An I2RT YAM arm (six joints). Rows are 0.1 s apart.
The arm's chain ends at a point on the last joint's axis. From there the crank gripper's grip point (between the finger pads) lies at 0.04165 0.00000 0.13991 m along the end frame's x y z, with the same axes.
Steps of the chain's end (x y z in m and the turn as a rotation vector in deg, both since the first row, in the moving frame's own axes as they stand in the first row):
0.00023, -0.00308, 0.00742, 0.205, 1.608, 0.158
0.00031, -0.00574, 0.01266, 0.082, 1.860, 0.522
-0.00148, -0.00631, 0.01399, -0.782, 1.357, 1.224
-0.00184, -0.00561, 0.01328, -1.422, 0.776, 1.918
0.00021, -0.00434, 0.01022, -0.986, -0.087, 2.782
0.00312, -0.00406, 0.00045, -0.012, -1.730, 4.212
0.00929, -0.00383, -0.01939, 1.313, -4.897, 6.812
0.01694, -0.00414, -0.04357, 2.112, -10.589, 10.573
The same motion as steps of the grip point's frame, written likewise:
0.00414, -0.00346, 0.00620, 0.205, 1.608, 0.158
0.00483, -0.00554, 0.01123, 0.082, 1.860, 0.522
0.00179, -0.00348, 0.01295, -0.782, 1.357, 1.224
-0.00003, -0.00072, 0.01264, -1.422, 0.776, 1.918
-0.00011, 0.00008, 0.01024, -0.986, -0.087, 2.782
-0.00123, -0.00113, 0.00164, -0.012, -1.730, 4.212
-0.00288, -0.00284, -0.01633, 1.313, -4.897, 6.812
-0.00956, -0.00415, -0.03829, 2.112, -10.589, 10.573

